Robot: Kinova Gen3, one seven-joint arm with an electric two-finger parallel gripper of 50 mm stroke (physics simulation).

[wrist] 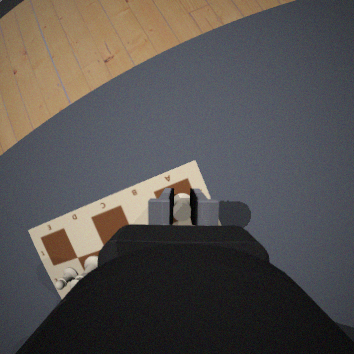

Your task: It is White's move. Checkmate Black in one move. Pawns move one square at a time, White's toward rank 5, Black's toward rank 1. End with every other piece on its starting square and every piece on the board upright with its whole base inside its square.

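Frame: origin at the arm's base, x down, y left, z ahead, level; millimetres.
Seen in the pictures: gripper, between the fingertips: (181, 200).
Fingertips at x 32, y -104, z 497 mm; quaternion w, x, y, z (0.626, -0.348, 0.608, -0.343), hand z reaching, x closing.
Offsets run from my fingertips to a thing's top centre. "spot": to the spot under its first point. Level surfaces: height alone.
My gripper (181, 200) is shut on a pale white piece @(dx -20, dy +2, dz -5 mm) (182, 209), seen from above between the two fingers. The kind of piece cannot be told. It hangs over the A-side end of the chessboard @(spot: dx +40, dy +23, dz +25 mm) (150, 185), near the dark corner square by the letter A. A rounded shadow falls on the table to the right, so the piece looks raised above the board. Several white pieces, one with a round head @(dx +8, dy +164, dz -17 mm) (61, 283) and another @(dx -13, dy +128, dz -21 mm) (91, 262) beside the arm, stand near the E-side edge at the lower left. The black gripper body hides most of the board and any black pieces.
The board lies on a dark blue-grey round table @(dx +46 mm) (260, 110). Its lettered edge, A to E, faces the top of the view. The table's curved edge runs across the upper left, with wooden floor (100, 45) beyond it.
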